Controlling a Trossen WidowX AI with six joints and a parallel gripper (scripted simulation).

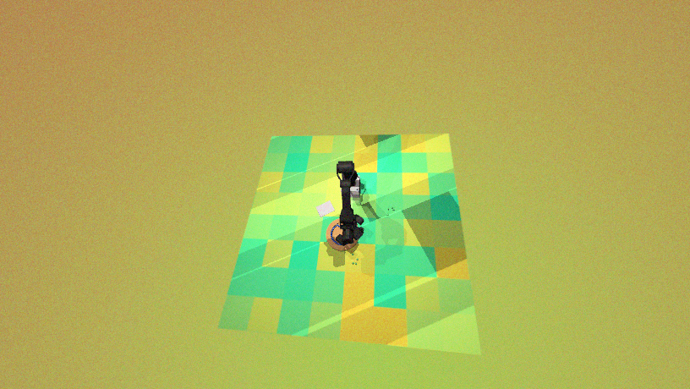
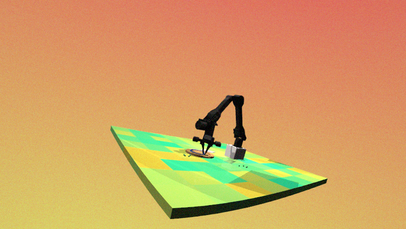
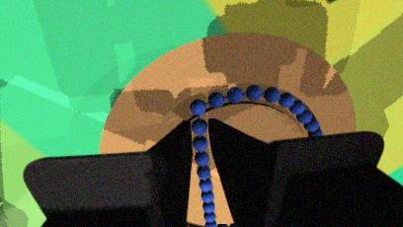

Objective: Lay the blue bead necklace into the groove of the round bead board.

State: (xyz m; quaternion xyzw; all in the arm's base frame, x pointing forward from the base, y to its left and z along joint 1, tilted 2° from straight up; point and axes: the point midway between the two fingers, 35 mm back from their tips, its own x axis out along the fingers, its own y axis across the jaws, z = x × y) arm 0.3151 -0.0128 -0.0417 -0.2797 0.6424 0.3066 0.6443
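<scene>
My gripper tip is now 5 cm to the left of the round bead board, 1 cm past it and 1 cm above it. Also, from my gripper tip: flat grey piece (19 cm behind, 16 cm to the right, 1 cm below).
</scene>
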